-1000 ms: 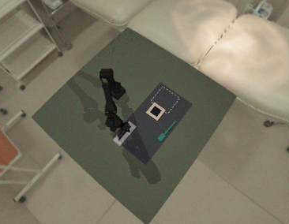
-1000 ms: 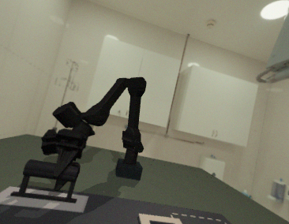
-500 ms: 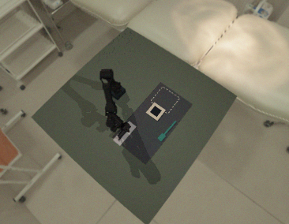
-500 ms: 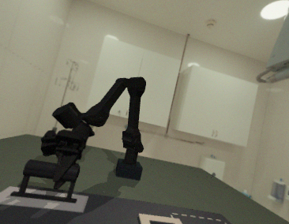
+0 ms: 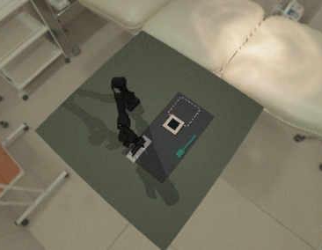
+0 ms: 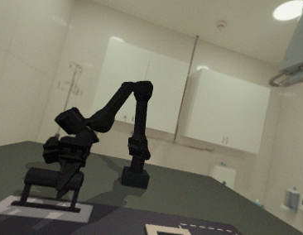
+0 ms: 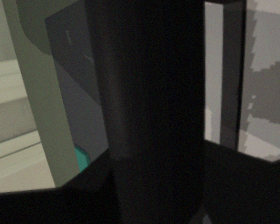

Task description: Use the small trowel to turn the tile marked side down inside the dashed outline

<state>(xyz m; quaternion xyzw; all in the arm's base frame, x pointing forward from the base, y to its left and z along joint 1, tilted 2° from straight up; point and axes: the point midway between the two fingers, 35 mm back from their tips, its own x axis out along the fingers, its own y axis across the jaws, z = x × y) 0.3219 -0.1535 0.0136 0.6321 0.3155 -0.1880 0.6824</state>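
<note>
My gripper tip is now 23 cm to the right of the dark grey mat, 7 cm above it and 5 cm short of it. From my gripper tip the other things lie so: teal trowel (23 cm to the left, 19 cm ahead, 5 cm below); tan tile (29 cm to the left, 4 cm below).
</note>
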